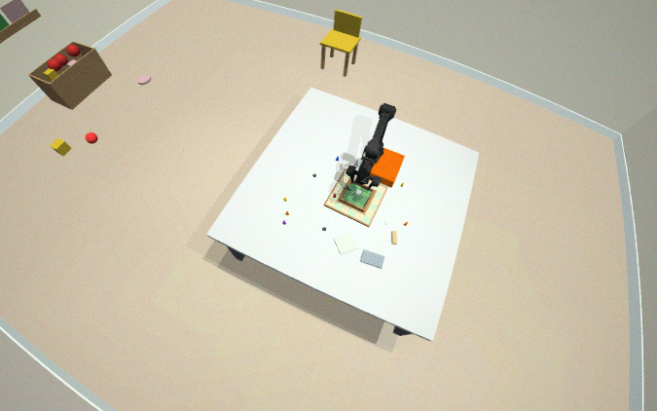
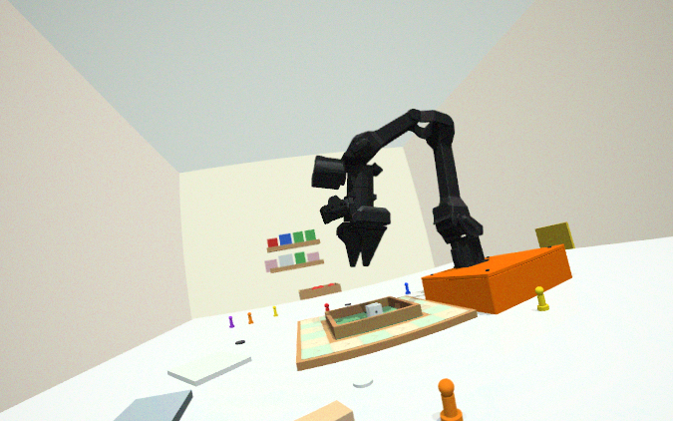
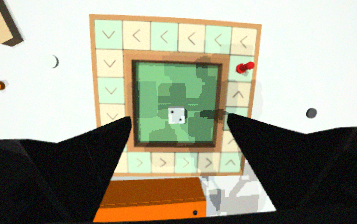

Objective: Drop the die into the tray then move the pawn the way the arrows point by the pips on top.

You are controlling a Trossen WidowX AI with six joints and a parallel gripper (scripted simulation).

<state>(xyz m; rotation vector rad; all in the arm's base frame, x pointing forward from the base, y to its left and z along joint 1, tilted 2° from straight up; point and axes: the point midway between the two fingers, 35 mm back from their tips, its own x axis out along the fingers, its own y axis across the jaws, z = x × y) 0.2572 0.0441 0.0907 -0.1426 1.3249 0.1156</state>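
The red pawn is 80 mm ahead of my gripper tip, 100 mm to the right of it and 90 mm below it. The rest, counted from my gripper tip: blue pawn (160 mm behind, 240 mm to the right, 100 mm below); then grey die (10 mm behind, 90 mm below); then green dice tray (110 mm below).
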